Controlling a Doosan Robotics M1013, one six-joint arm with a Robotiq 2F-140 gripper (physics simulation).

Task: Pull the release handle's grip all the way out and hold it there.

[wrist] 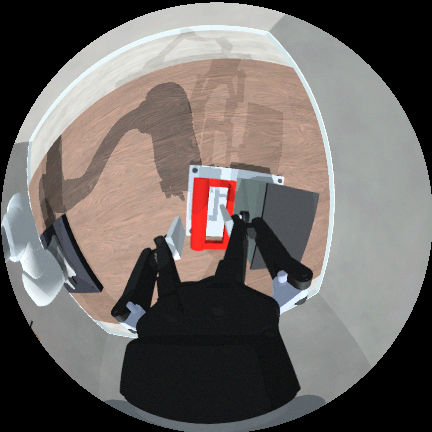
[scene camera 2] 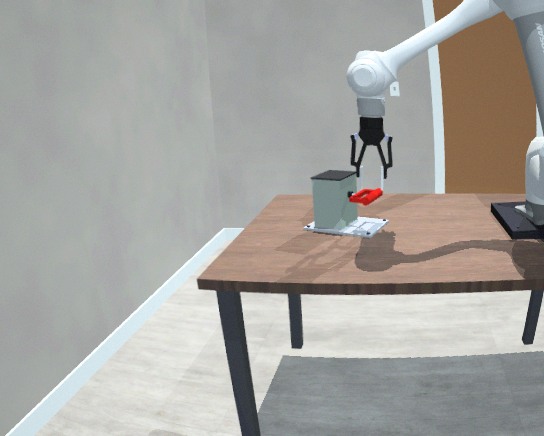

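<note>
The red release handle (scene camera 2: 371, 196) (wrist: 199, 215) sticks out from the side of a grey-green box (scene camera 2: 327, 205) (wrist: 250, 195) with a dark top. It is a loop with a thick outer grip bar. A black stub joins it to the box. My gripper (scene camera 2: 372, 184) (wrist: 201, 219) points down at the handle and stands partly open, with nothing held. In the wrist view one pale fingertip is on the outer side of the grip bar, and the other is over the loop's opening on the box side. Whether either fingertip touches the handle cannot be told.
The box stands on a pale base plate (scene camera 2: 377, 225) (wrist: 212, 173) with dark screws, on the brown wooden table (scene camera 2: 260, 260) (wrist: 120, 185). The robot's dark mount (scene camera 2: 505, 220) (wrist: 80, 260) is at the right in the scene view. A grey wall (scene camera 2: 280, 100) rises behind the table.
</note>
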